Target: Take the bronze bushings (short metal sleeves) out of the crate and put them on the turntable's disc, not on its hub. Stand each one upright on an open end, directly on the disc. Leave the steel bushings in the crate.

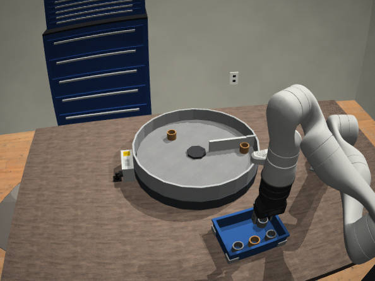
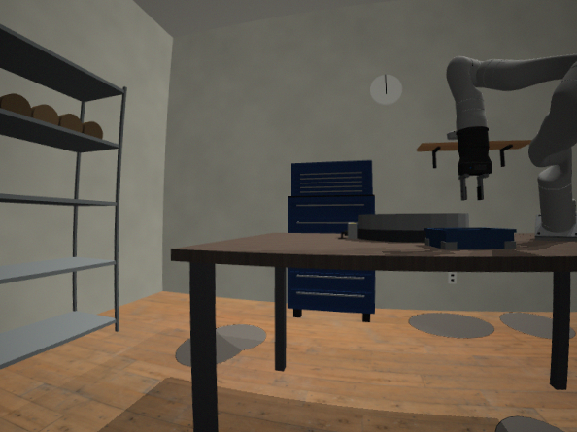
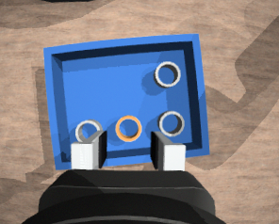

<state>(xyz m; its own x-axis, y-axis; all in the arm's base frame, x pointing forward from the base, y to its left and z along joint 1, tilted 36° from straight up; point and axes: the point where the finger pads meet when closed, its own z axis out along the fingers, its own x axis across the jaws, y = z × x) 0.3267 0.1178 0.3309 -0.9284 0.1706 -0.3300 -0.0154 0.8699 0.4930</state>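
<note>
My gripper is now 12 cm above the blue crate and 4 cm to the left of it. Round my hand: turntable: 39 cm to the right, 9 cm below, 9 cm ahead.
</note>
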